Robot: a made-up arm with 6 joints.
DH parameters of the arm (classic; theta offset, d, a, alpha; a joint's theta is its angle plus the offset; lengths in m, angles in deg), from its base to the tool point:
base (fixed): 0 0 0 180
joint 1: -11.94 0 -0.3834 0
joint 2: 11.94 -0.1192 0.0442 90
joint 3: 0 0.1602 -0.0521 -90
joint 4: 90 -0.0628 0.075 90
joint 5: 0 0.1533 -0.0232 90
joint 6: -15.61 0 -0.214 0
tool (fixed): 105.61 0.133 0 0
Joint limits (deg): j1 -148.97..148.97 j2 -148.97..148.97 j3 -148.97..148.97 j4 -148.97..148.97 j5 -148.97..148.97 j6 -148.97..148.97
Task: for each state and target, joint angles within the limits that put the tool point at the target. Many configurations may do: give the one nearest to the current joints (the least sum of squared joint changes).
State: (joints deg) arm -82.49 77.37 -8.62 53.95 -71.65 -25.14
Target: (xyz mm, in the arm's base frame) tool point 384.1 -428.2 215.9
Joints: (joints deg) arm -96.32 100.84 -17.33 51.01 -59.55 -47.10
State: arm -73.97 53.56 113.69 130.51 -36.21 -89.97
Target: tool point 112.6 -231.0 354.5
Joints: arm -42.06 17.19 111.16 136.63 -40.02 -91.78
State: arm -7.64 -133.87 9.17 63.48 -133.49 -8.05
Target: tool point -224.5 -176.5 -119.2
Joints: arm -16.12 -134.09 -17.40 85.46 -141.12 1.02
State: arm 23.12 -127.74 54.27 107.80 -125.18 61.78
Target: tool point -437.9 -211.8 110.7
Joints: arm 13.90 -135.20 51.16 106.06 -124.01 55.32
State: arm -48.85 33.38 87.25 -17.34 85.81 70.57
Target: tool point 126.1 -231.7 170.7
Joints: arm -58.51 29.26 82.82 -14.07 78.62 65.97
